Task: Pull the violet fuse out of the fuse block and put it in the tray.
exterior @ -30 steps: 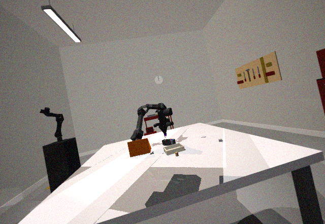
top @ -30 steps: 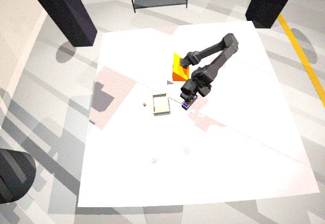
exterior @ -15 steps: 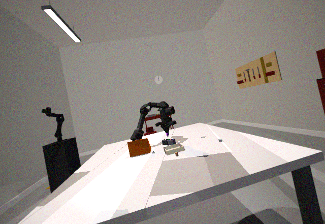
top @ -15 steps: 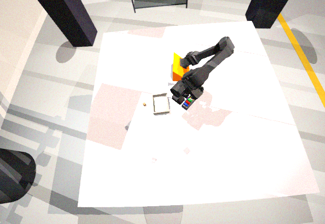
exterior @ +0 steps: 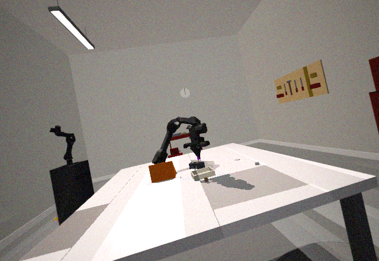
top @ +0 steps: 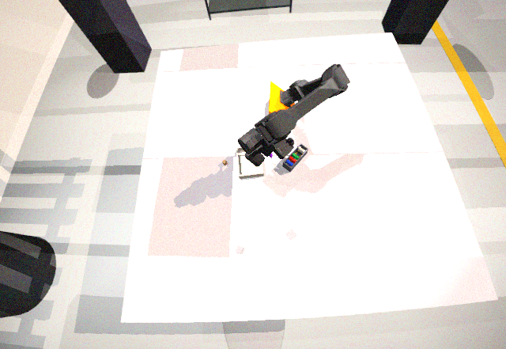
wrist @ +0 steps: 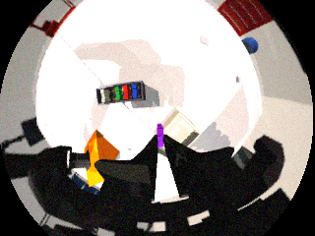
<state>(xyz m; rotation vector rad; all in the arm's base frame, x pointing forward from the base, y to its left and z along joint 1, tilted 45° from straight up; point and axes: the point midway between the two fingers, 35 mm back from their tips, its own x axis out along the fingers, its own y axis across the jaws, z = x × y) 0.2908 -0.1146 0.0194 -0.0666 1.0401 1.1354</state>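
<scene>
Now: the tray 80 mm to the right of my gripper tip and 100 mm below it. Also, from my gripper tip: pale cube: 340 mm ahead, 100 mm to the right, 90 mm below; then brown cube: 180 mm to the right, 90 mm below; then violet fuse: 10 mm below.
</scene>
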